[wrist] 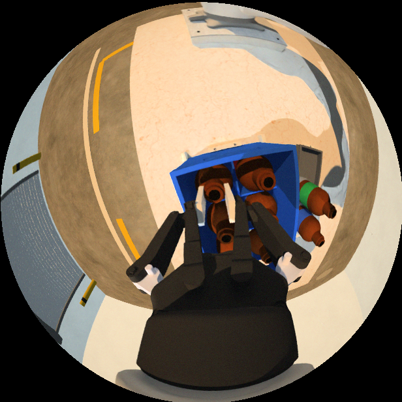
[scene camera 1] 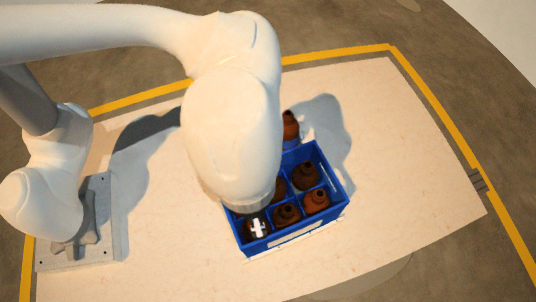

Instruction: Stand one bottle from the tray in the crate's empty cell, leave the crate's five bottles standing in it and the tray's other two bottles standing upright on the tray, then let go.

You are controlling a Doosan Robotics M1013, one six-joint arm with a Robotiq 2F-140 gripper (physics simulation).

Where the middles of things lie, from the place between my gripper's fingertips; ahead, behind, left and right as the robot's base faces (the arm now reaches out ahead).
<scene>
I see my gripper 28 cm to the right of the green-banded bottle (wrist: 314, 198), 10 cm short of it and 5 cm above it.
</scene>
